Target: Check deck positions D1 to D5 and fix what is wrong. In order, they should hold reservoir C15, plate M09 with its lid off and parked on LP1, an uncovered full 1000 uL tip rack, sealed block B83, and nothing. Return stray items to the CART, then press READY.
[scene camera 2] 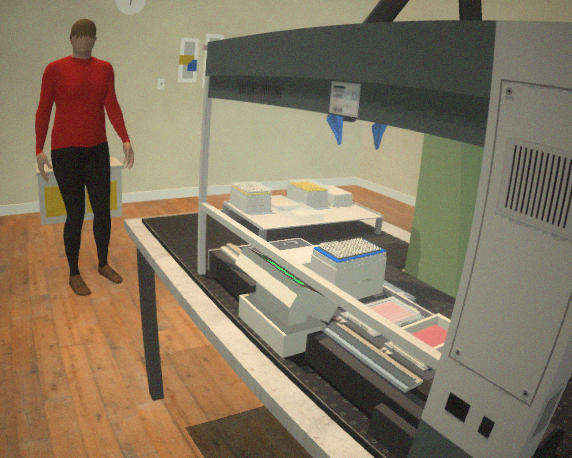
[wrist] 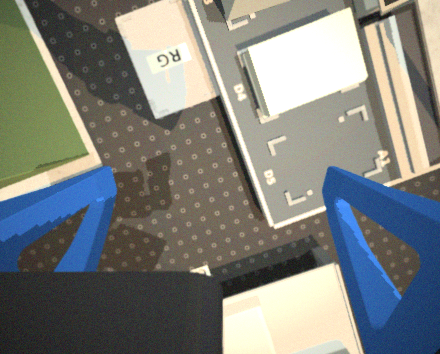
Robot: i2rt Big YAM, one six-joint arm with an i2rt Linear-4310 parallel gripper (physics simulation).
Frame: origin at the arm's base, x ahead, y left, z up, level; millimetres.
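Seen in the pictures: gripper, between the fingertips: [scene camera 2: 358, 146] [wrist: 219, 178].
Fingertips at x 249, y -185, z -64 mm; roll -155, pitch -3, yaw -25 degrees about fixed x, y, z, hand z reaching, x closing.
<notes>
Pixels of each thing's top centre, then the offset from my fingertips to it. "pt": a spot on its surface instead. Level surfaces: height alone.
- deck, height of its surface: dz -274 mm
- white-topped block, centre of its top: [wrist: 309, 63] [scene camera 2: 312, 253] dx +145, dy +35, dz -233 mm
- red-filled reservoir, centre of its top: [scene camera 2: 433, 331] dx +170, dy +406, dz -243 mm
- cart, a spot on its surface: [wrist: 305, 290] pt dx +36, dy -267, dz -269 mm
- pad labelled RG, centre of its top: [wrist: 168, 57] dx -5, dy +128, dz -317 mm
My gripper [scene camera 2: 358, 146] [wrist: 219, 178] is open and empty, high above the bench beside the D5 end of the deck [wrist: 320, 145]. D5 shows bare corner brackets. A white-topped block [wrist: 310, 62] sits at D4; no code is readable on it. A blue-rimmed tip rack [scene camera 2: 348, 270] full of tips stands uncovered at D3. A plate with pink wells [scene camera 2: 395, 310] lies at D2; I cannot tell whether it is lidded. A red-filled reservoir [scene camera 2: 431, 336] is at D1. The cart [scene camera 2: 357, 212] [wrist: 305, 290] stands beyond D5. LP1 and READY do not show.
The cart holds two yellow-marked tip racks [scene camera 2: 250, 199] [scene camera 2: 307, 194], a white box [scene camera 2: 340, 196] and clear flat pieces. A pad labelled RG [wrist: 140, 30] lies beside the deck, near a green panel [wrist: 40, 100]. A frame rail [scene camera 2: 320, 280] runs along the deck. A person [scene camera 2: 82, 105] stands behind.
</notes>
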